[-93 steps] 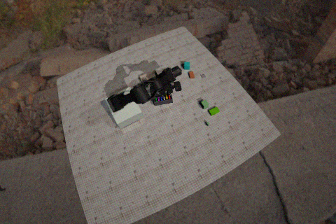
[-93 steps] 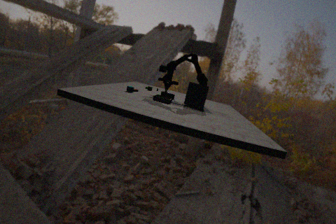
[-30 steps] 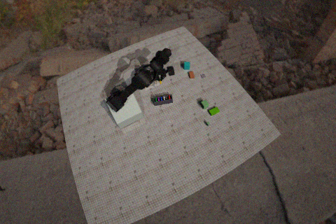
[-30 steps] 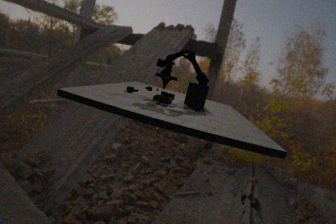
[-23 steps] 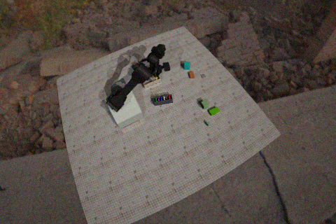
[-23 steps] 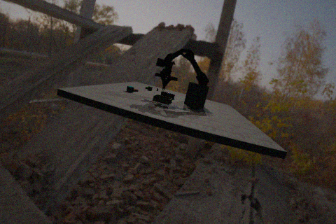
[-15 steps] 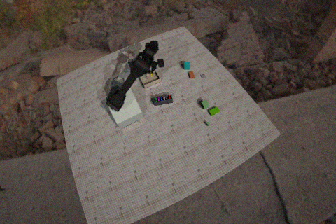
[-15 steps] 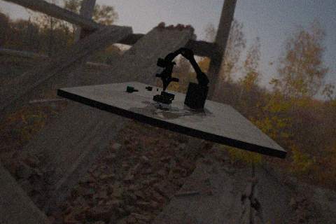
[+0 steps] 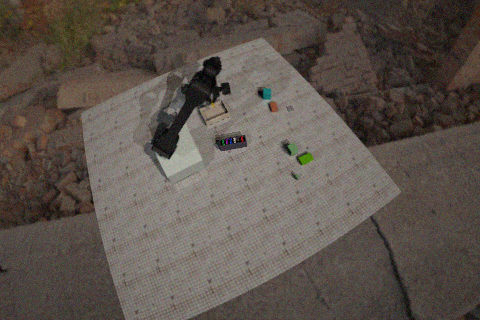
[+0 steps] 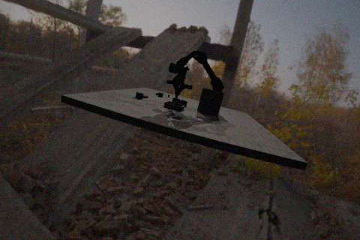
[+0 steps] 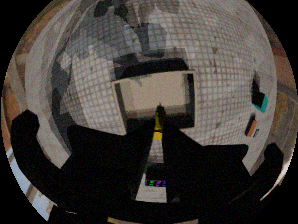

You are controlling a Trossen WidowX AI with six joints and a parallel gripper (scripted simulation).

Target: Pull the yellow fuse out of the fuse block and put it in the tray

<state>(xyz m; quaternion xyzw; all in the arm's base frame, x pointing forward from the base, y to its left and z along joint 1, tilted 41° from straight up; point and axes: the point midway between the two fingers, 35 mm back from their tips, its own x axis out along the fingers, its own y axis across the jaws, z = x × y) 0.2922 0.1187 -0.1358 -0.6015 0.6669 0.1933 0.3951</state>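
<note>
Right now my gripper tip is 90 mm above the tan tray. Round my gripper tip: orange block: 280 mm ahead, 110 mm to the right, 80 mm below; teal block: 290 mm ahead, 70 mm below, 20 mm to the right; yellow fuse: 10 mm below.
</note>
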